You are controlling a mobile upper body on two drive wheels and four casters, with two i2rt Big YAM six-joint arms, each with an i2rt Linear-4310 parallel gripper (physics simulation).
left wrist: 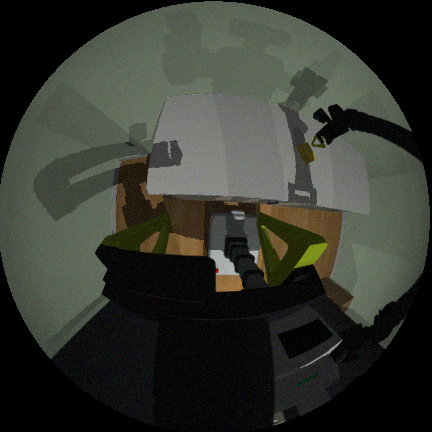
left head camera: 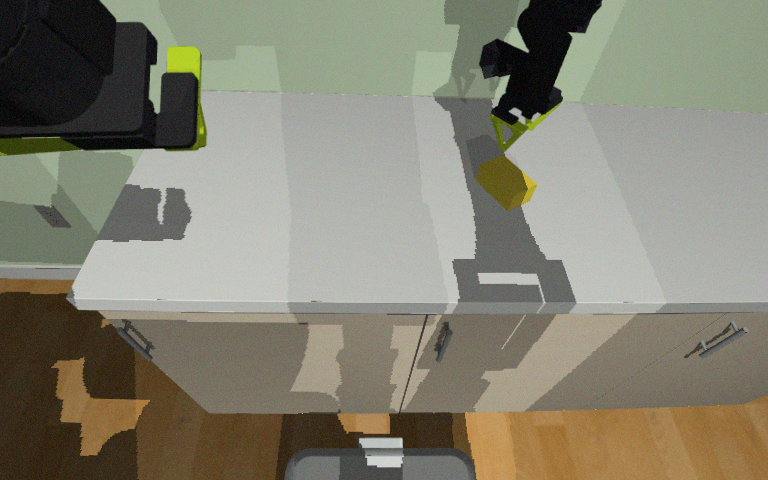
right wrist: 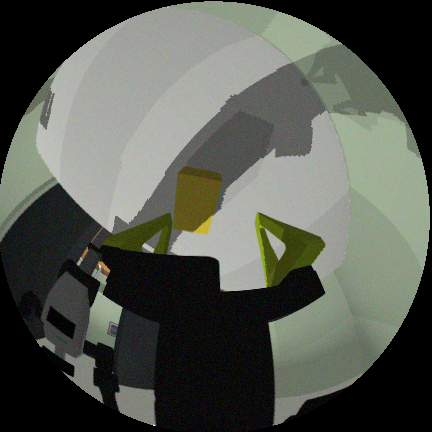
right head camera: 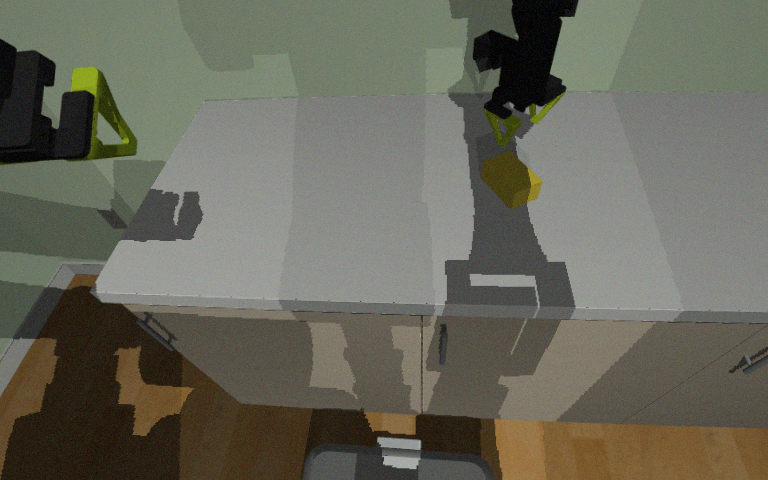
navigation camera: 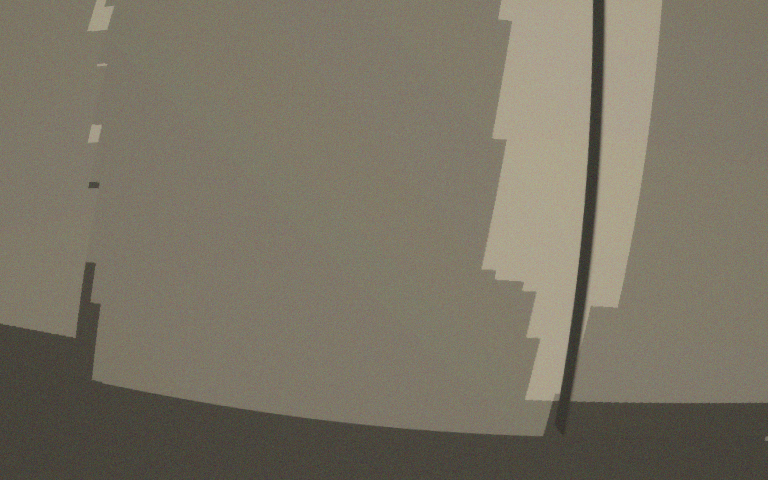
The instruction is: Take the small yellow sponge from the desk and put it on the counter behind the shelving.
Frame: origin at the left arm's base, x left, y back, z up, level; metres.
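Seen in the pictures: left gripper, fingertip midpoint: [left wrist: 213, 216] [left head camera: 142, 139] [right head camera: 86, 150]; right gripper, fingertip midpoint: [left wrist: 315, 141] [left head camera: 515, 139] [right wrist: 213, 217] [right head camera: 517, 133].
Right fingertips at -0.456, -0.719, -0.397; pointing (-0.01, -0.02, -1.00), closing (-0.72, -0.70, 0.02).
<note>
A point is followed by its place in that frame, as x, y, z.
The small yellow sponge [left head camera: 504, 182] @(-0.438, -0.658, -0.455) [right head camera: 509, 180] @(-0.444, -0.656, -0.455) [left wrist: 306, 153] @(-0.432, -0.664, -0.456) [right wrist: 197, 200] @(-0.448, -0.696, -0.455) lies on the white counter [left head camera: 351, 198] @(-0.142, -0.648, -0.500) [right head camera: 351, 198] @(-0.142, -0.649, -0.500) [left wrist: 200, 140] @(0.080, -0.657, -0.500) [right wrist: 150, 75] @(-0.232, -0.803, -0.500), right of the middle in the head views and partly in shadow. My right gripper [left head camera: 516, 137] @(-0.456, -0.719, -0.397) [right head camera: 518, 132] @(-0.456, -0.719, -0.397) [left wrist: 315, 141] @(-0.456, -0.719, -0.397) [right wrist: 213, 217] @(-0.456, -0.719, -0.397) is open and empty, behind and above the sponge, with a gap between its fingertips and the sponge. My left gripper [left wrist: 213, 216] @(0.007, -0.351, -0.128) is open and empty, high at the left end of the counter; it is partly cut off in the head views. The desk and shelving do not show clearly.
A green wall [left head camera: 351, 28] @(-0.129, -1.030, -0.340) [right head camera: 362, 33] @(-0.137, -1.029, -0.347) rises behind the counter. Cabinet doors with grey handles [left head camera: 443, 341] [right head camera: 442, 343] @(-0.326, -0.409, -0.632) form the counter's front, which fills much of the navigation view. My grey base [left head camera: 317, 466] @(-0.052, -0.272, -1.150) [right head camera: 334, 466] @(-0.054, -0.260, -1.150) is close in front, on the wooden floor [left head camera: 566, 447] @(-0.880, -0.360, -1.410) [right head camera: 594, 452] @(-0.853, -0.391, -1.410).
</note>
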